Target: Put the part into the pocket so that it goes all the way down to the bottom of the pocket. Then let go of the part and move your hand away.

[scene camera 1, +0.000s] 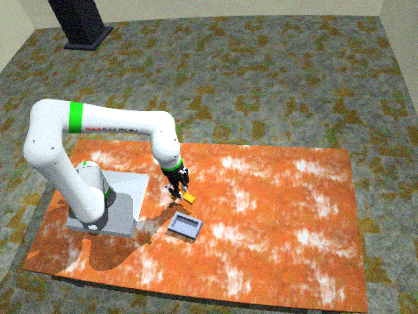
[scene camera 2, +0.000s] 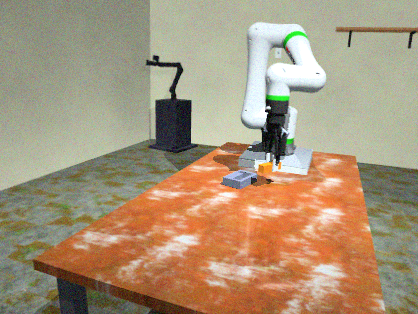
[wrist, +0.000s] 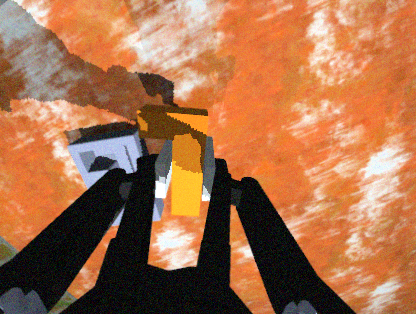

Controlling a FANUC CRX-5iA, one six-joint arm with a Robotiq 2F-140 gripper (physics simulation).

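Frame: origin at the arm's base, x ahead, y left, z up, level; centimetres.
Where they show: gripper, fingertip midpoint: point(scene camera 1: 183, 196) point(scene camera 2: 271, 169) point(wrist: 190, 148).
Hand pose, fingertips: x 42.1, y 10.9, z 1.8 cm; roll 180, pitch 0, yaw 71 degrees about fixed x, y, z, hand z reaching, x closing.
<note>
Each offset is from my fingertips to the centre of the thing. Level surfaces: height alone.
The yellow-orange part @[dx +0.7, dy -1.8, dz +1.5 cm] point(scene camera 1: 189, 198) point(scene camera 2: 265, 168) point(wrist: 186, 192) is angular, with a long arm and a crosspiece that sticks out to the left at its far end in the wrist view. My gripper point(scene camera 1: 183, 194) point(scene camera 2: 273, 164) point(wrist: 190, 148) is shut on the long arm, with a finger pad on each side. The part hangs a little above the table, beside the pocket block and apart from it. The pale blue-grey block @[dx +4.4, dy -12.2, dz -5.3 cm] point(scene camera 1: 181, 233) point(scene camera 2: 237, 182) point(wrist: 89, 175) lies on the table with its pocket facing up. In the wrist view, my left finger hides some of the block.
The orange-and-white table @[dz -7.1 cm] point(scene camera 1: 280, 225) point(scene camera 2: 225, 235) point(wrist: 350, 175) bears the block. The arm's grey base plate point(scene camera 1: 142, 192) point(scene camera 2: 299, 168) stands behind the gripper in the second scene view. A dark pedestal point(scene camera 1: 82, 27) point(scene camera 2: 173, 122) stands on the floor beyond the table.
</note>
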